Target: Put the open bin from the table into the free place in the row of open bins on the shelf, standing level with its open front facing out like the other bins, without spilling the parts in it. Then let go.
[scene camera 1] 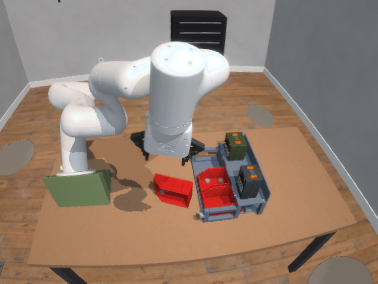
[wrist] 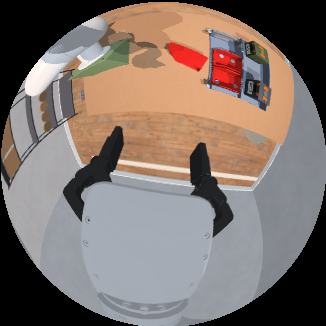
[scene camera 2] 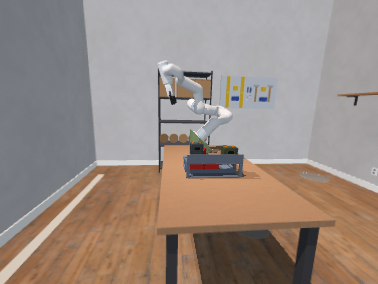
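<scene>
The open red bin [scene camera 1: 173,190] [wrist: 186,57] lies on the table left of the blue-grey shelf [scene camera 1: 220,217] [scene camera 2: 215,159] [wrist: 256,71]; a small grey part shows inside it in scene camera 1. The shelf's row holds a near red bin [scene camera 1: 217,196] [wrist: 226,78] and a middle red bin [scene camera 1: 213,175] [wrist: 227,57], with round grey parts showing. The free place is at the row's far end in scene camera 1. My gripper [scene camera 1: 165,159] [scene camera 2: 173,99] [wrist: 158,140] is open and empty, high above the table and well apart from the bin.
A dark green box [scene camera 1: 236,146] [scene camera 2: 229,150] [wrist: 257,52] and a dark grey box [scene camera 1: 249,181] [scene camera 2: 196,148] [wrist: 258,91] stand on the shelf's right part in scene camera 1. A green slanted block [scene camera 1: 80,190] [wrist: 107,61] is at the arm's base on the table [scene camera 1: 125,235] [scene camera 2: 225,200].
</scene>
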